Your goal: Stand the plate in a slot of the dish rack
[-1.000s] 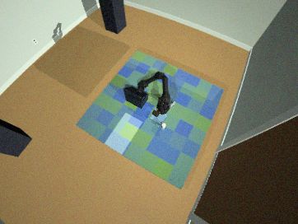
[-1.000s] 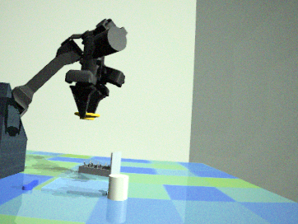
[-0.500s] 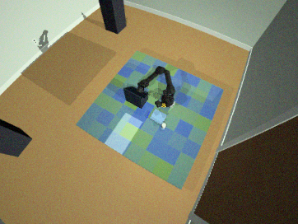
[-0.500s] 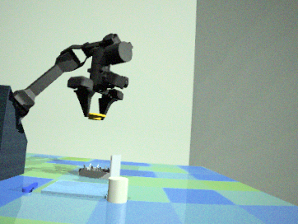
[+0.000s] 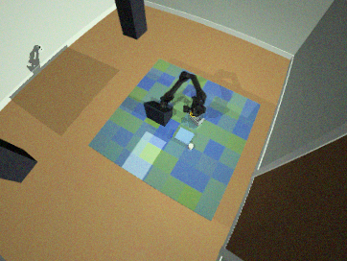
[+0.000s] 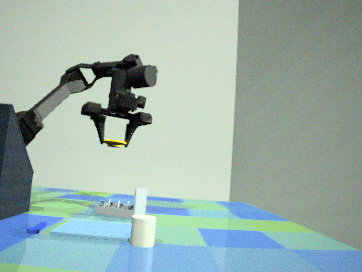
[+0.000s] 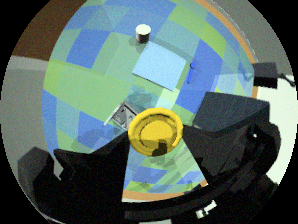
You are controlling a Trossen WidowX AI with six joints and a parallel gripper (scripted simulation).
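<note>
My gripper tip is 17 cm above the grey dish rack, 7 cm to the right of it and 2 cm short of it. Also, from my gripper tip: small blue block: 19 cm to the right, 19 cm below, 10 cm behind; then light blue flat sheet: 19 cm below, 15 cm to the right, 1 cm ahead; then small yellow plate: 1 cm above.
</note>
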